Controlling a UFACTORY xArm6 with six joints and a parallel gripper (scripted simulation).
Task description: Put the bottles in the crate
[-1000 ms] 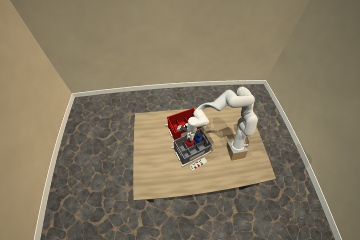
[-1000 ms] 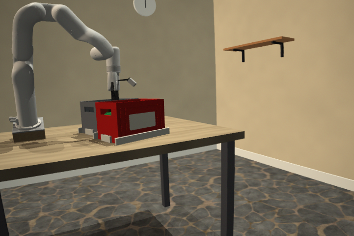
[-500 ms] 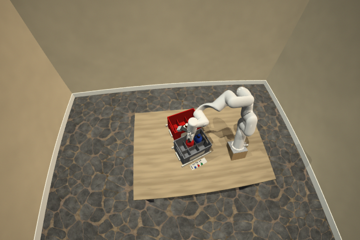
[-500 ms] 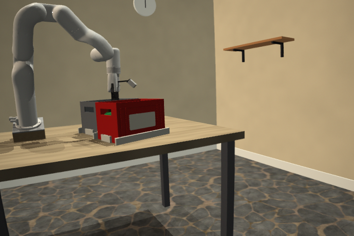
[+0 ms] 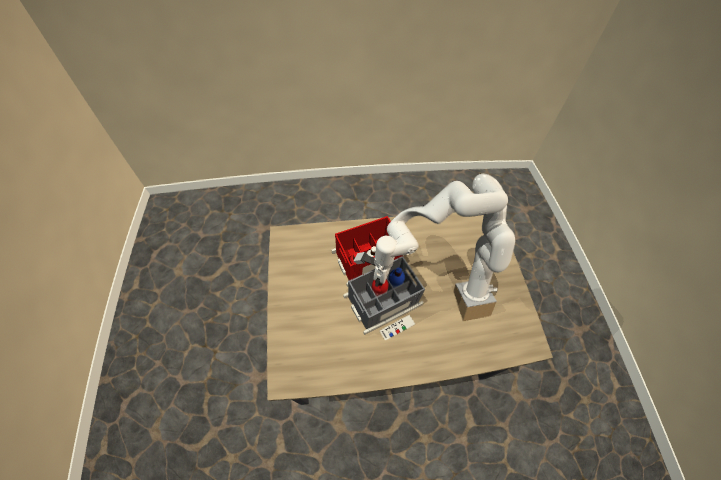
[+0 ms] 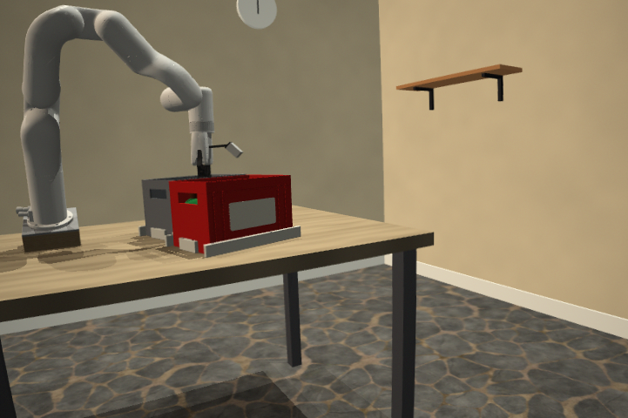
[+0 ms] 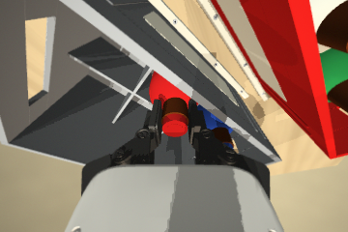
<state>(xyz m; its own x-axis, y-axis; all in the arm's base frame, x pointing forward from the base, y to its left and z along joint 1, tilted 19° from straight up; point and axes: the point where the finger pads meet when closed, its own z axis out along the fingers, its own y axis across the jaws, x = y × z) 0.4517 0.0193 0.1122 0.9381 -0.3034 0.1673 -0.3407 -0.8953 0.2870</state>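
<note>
Now: the grey crate 3 cm behind my hand, 4 cm to the left of it and 8 cm below it. Also, from my hand: green-label bottle (5 cm behind, 18 cm to the right, 7 cm below); white-label bottle (3 cm ahead, 15 cm to the right, 7 cm below); blue bottle (8 cm behind, 4 cm to the right, 7 cm below).
</note>
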